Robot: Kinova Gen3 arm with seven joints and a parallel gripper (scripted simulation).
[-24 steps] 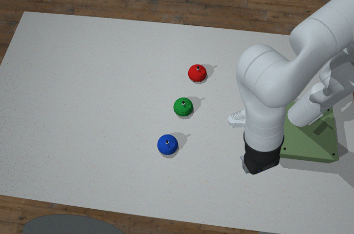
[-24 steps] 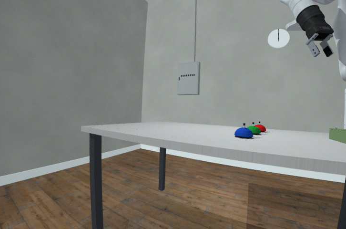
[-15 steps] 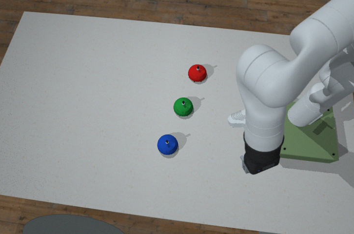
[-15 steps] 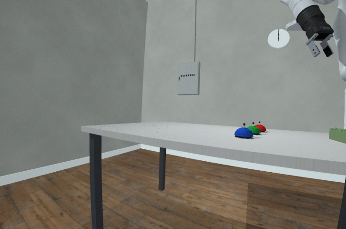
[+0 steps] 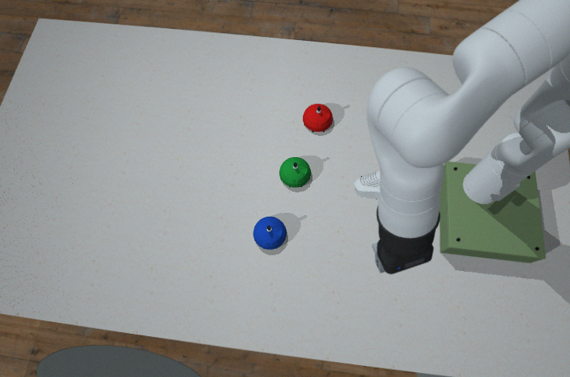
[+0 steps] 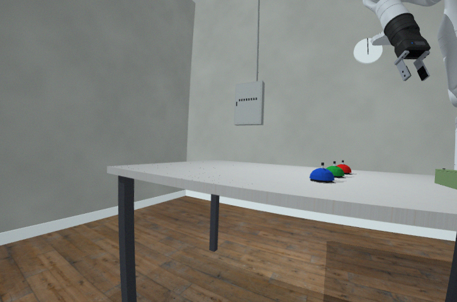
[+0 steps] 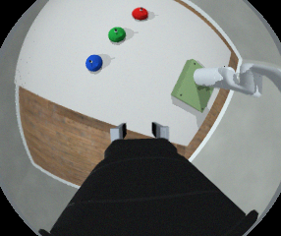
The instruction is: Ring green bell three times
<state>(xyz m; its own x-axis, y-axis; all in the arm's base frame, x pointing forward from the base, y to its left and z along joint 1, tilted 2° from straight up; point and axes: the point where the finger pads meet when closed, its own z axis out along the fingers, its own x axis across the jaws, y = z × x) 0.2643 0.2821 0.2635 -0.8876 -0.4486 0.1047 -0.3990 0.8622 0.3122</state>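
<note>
Now: the green bell 290 mm below my hand, 260 mm to the right of it and 210 mm ahead of it. From my hand the other things lie so: red bell: 430 mm to the right, 290 mm below, 170 mm ahead; then blue bell: 290 mm below, 240 mm ahead, 80 mm to the right.
</note>
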